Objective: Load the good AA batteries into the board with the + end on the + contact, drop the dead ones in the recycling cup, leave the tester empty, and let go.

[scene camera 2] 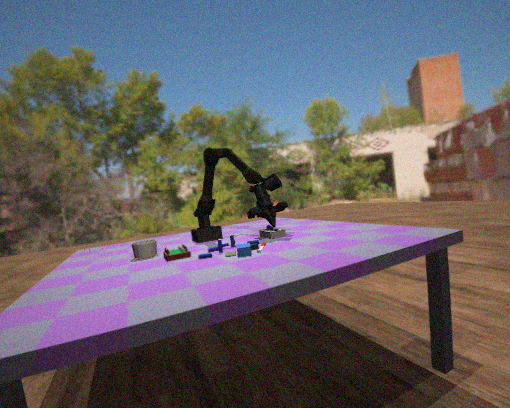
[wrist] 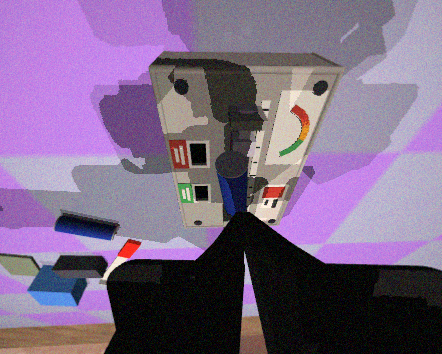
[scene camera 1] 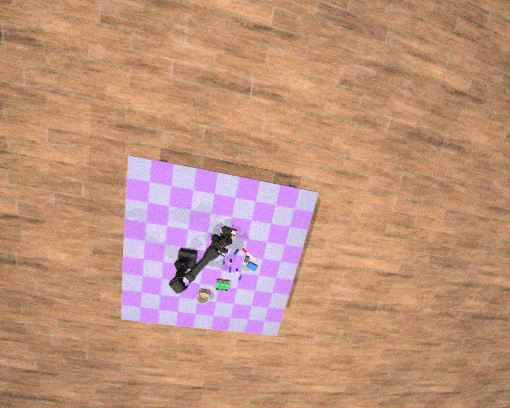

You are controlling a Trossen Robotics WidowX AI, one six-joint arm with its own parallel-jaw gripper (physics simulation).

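Places are measured from the arm's base along level axes (x ahead, y left, z up), in centimetres.
Where they show: gripper, fingertip midpoint: (scene camera 2: 274, 226) (wrist: 242, 218) (scene camera 1: 231, 235); arm's base, origin of the base link: (scene camera 2: 205, 227) (scene camera 1: 184, 260).
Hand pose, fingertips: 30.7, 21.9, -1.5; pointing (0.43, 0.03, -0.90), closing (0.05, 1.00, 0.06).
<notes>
Each offset is from my fingertips to the centre of the thing, as dx, dy, dz. Level surfaces: height alone.
The grey tester @(-2.3, -0.2, -2.2) (wrist: 172, 107) (scene camera 2: 272, 234) has a dial and a central trough. A dark blue battery @(-2.1, -0.5, -0.5) (wrist: 233, 185) (scene camera 2: 270, 227) is at its trough, with its grey end toward the sliding contact; whether it is fully seated is unclear. My gripper (wrist: 242, 218) is shut and empty, its tips at the battery's near end. Another blue battery @(+5.6, -14.1, -3.6) (wrist: 86, 227) (scene camera 1: 236, 252) lies beside the tester. A further battery @(+11.0, -35.9, -3.6) (scene camera 2: 205, 256) (scene camera 1: 240, 277) lies near the green board @(-2.0, -43.1, -2.5) (scene camera 1: 223, 285) (scene camera 2: 177, 254). More blue batteries @(+2.2, -21.6, -1.8) (scene camera 2: 232, 241) @(+7.4, -28.8, -1.8) (scene camera 2: 219, 247) are between. The grey cup @(-15.7, -52.9, -2.8) (scene camera 1: 203, 296) (scene camera 2: 144, 249) stands past the board.
A blue block @(+18.5, -24.6, -2.8) (wrist: 57, 289) (scene camera 1: 252, 266) (scene camera 2: 244, 250), a black block @(+13.8, -19.3, -3.5) (wrist: 80, 266), a pale green flat piece @(+14.1, -27.8, -4.2) (wrist: 19, 264) and a red-and-white stick @(+15.3, -15.8, -3.9) (wrist: 129, 248) (scene camera 1: 245, 251) lie together on the near side of the tester. The checkered table @(dz -4.3) (scene camera 1: 140, 170) (scene camera 2: 165, 295) carries everything.
</notes>
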